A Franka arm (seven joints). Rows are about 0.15 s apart.
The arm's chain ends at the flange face. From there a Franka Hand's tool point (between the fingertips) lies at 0.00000 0.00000 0.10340 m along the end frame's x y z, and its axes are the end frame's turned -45 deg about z.
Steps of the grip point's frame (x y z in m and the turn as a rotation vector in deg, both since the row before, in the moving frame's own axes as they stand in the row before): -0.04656, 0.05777, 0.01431, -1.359, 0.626, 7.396; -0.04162, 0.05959, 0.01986, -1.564, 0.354, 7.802; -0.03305, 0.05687, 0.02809, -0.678, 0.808, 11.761; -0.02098, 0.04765, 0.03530, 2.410, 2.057, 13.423; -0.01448, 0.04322, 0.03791, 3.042, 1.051, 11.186
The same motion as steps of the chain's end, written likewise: 0.00546, 0.07268, 0.01435, -0.518, 1.404, 7.396; 0.01037, 0.06986, 0.01990, -0.856, 1.356, 7.802; 0.01494, 0.06355, 0.02811, 0.092, 1.051, 11.761; 0.01864, 0.05423, 0.03546, 3.159, -0.250, 13.423; 0.02234, 0.04623, 0.03807, 2.894, -1.408, 11.186
